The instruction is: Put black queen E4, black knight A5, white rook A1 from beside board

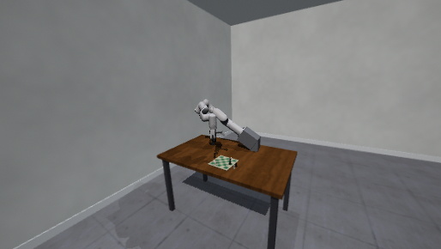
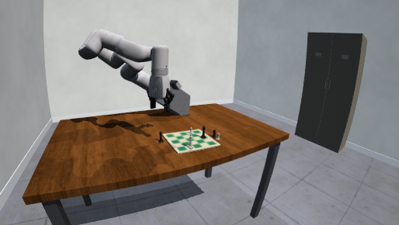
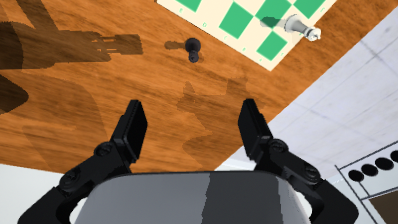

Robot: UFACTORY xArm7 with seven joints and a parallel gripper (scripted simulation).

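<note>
My hand is 14 cm above the short black piece. The rest, counted from my hand: cream board 5 cm ahead, 14 cm to the left, 16 cm below; black knight 7 cm ahead, 28 cm to the left, 15 cm below; black queen 6 cm ahead, 21 cm to the left, 13 cm below.
</note>
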